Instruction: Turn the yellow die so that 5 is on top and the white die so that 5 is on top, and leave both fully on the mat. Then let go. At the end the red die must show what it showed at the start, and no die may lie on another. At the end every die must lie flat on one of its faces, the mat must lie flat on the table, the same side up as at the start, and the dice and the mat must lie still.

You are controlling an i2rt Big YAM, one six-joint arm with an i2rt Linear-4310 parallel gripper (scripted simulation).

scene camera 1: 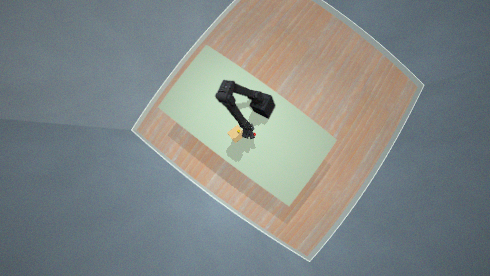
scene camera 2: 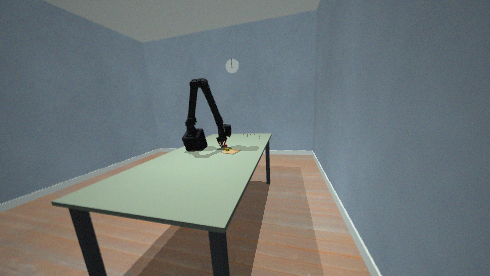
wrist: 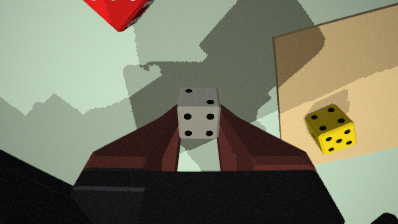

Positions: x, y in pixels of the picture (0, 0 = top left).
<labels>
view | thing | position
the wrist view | my gripper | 198, 111
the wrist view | mat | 340, 62
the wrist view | yellow die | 332, 130
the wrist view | white die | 199, 109
</labels>
